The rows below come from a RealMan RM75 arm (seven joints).
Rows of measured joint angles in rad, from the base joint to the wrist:
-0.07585 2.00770 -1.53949 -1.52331 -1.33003 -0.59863 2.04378
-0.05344 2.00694 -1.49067 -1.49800 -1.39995 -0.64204 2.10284
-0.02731 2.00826 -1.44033 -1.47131 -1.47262 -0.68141 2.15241
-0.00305 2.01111 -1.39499 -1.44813 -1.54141 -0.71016 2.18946
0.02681 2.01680 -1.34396 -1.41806 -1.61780 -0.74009 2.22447
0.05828 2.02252 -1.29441 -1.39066 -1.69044 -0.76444 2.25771
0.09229 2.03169 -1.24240 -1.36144 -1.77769 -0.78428 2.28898
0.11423 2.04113 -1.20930 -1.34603 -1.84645 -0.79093 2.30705
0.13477 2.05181 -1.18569 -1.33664 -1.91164 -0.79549 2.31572
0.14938 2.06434 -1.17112 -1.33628 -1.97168 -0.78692 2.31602
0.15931 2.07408 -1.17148 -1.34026 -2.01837 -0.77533 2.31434
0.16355 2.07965 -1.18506 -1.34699 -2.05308 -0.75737 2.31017
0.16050 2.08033 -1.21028 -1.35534 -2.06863 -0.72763 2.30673
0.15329 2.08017 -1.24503 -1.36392 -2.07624 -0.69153 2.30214
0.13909 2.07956 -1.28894 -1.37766 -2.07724 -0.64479 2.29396
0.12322 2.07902 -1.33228 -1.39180 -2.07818 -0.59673 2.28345
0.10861 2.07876 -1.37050 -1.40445 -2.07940 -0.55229 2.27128
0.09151 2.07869 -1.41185 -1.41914 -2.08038 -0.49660 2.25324
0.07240 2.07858 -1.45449 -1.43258 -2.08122 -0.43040 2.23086
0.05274 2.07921 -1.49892 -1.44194 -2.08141 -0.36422 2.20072
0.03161 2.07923 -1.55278 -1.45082 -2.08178 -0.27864 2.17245
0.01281 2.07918 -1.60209 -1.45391 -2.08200 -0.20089 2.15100
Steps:
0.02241 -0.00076 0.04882 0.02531 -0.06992 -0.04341 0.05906
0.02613 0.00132 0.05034 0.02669 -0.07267 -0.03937 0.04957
0.02426 0.00285 0.04534 0.02318 -0.06879 -0.02875 0.03705
0.02986 0.00569 0.05103 0.03007 -0.07639 -0.02993 0.03501
0.03147 0.00572 0.04955 0.02740 -0.07264 -0.02435 0.03324
0.03401 0.00917 0.05201 0.02922 -0.08725 -0.01984 0.03127
0.02194 0.00944 0.03310 0.01541 -0.06876 -0.00665 0.01807
0.02054 0.01068 0.02361 0.00939 -0.06519 -0.00456 0.00867
0.01461 0.01253 0.01457 0.00036 -0.06004 0.00857 0.00030
0.00993 0.00974 -0.00036 -0.00398 -0.04669 0.01159 -0.00168
0.00424 0.00557 -0.01358 -0.00673 -0.03471 0.01796 -0.00417
-0.00305 0.00068 -0.02522 -0.00835 -0.01555 0.02974 -0.00344
-0.00721 -0.00016 -0.03475 -0.00858 -0.00761 0.03610 -0.00459
-0.01420 -0.00061 -0.04391 -0.01374 -0.00100 0.04674 -0.00818
-0.01587 -0.00054 -0.04334 -0.01414 -0.00094 0.04806 -0.01051
-0.01461 -0.00026 -0.03822 -0.01265 -0.00122 0.04444 -0.01217
-0.01710 -0.00007 -0.04135 -0.01469 -0.00098 0.05569 -0.01804
-0.01911 -0.00011 -0.04264 -0.01344 -0.00084 0.06620 -0.02238
-0.01966 0.00063 -0.04443 -0.00936 -0.00019 0.06618 -0.03014
-0.02113 0.00002 -0.05386 -0.00888 -0.00037 0.08558 -0.02827
-0.01880 -0.00005 -0.04931 -0.00309 -0.00022 0.07775 -0.02145

